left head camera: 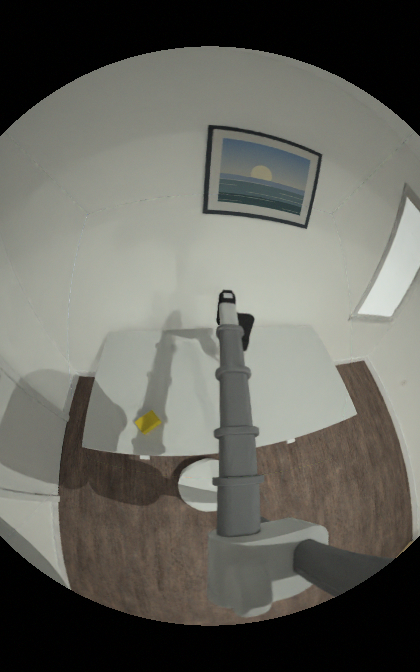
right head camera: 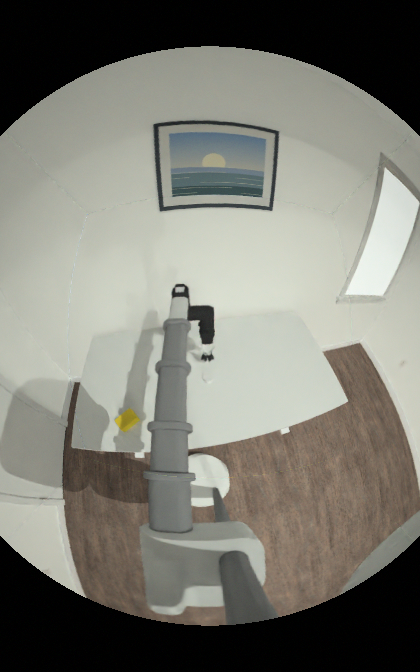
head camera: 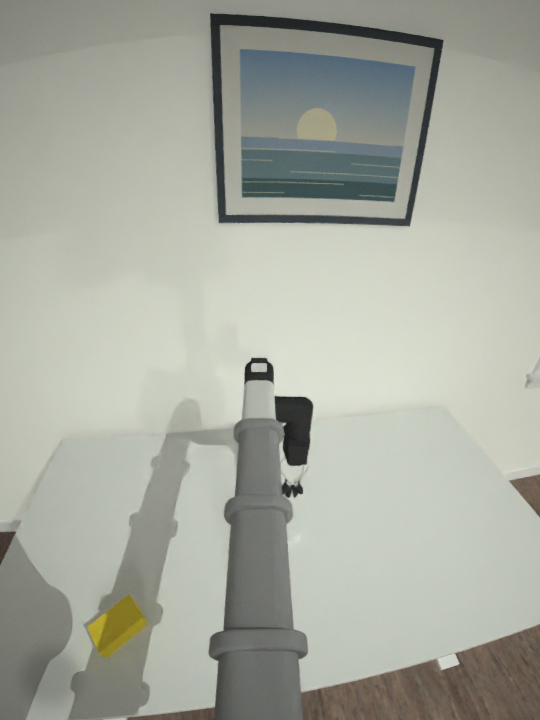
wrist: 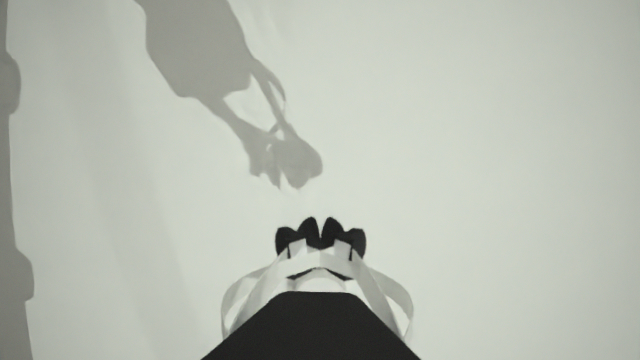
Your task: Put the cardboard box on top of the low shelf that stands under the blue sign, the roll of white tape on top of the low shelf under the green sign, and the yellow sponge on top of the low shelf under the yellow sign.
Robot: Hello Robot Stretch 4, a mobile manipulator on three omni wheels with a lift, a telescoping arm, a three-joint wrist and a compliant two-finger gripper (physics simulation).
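Pixels of known places: gripper, between the fingertips: (head camera: 291, 494) (wrist: 320, 237); robot's base, origin of its link: (left head camera: 206, 483).
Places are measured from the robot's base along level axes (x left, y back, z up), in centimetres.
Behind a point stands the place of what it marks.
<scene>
The yellow sponge (head camera: 117, 625) @[y -29.8, x 29.9, z 73.8 cm] (left head camera: 148, 422) @[y -29.6, x 29.6, z 73.8 cm] (right head camera: 127, 420) lies on the white table (head camera: 406, 552) @[y -46.4, x -38.8, z 69.3 cm] (left head camera: 300, 395) @[y -46.2, x -47.5, z 69.3 cm] (right head camera: 270, 390), near its front left, in the arm's shadow. My gripper (head camera: 292, 489) @[y -60.8, x -8.7, z 76.5 cm] (right head camera: 207, 357) (wrist: 320, 237) @[y -60.8, x -8.7, z 76.5 cm] points down over the back middle of the table, behind and to the right of the sponge. In the wrist view its black fingertips meet, with no object seen between them, and its shadow falls on the white surface ahead of them. In the left head view the arm hides the fingers. The cardboard box, the white tape, the low shelves and the coloured signs do not show.
The grey telescoping arm (head camera: 258, 569) @[y -23.9, x 0.0, z 118.7 cm] (left head camera: 237, 405) @[y -22.9, x -0.2, z 118.7 cm] (right head camera: 171, 400) stretches over the table. A framed sea picture (head camera: 319, 127) @[y -99.9, x -14.5, z 163.0 cm] (left head camera: 262, 175) @[y -99.9, x -14.6, z 162.0 cm] (right head camera: 217, 165) hangs on the wall behind. A round white disc (left head camera: 197, 482) @[y -1.8, x 7.1, z 18.7 cm] (right head camera: 212, 470) is on the brown floor by the table's front edge.
</scene>
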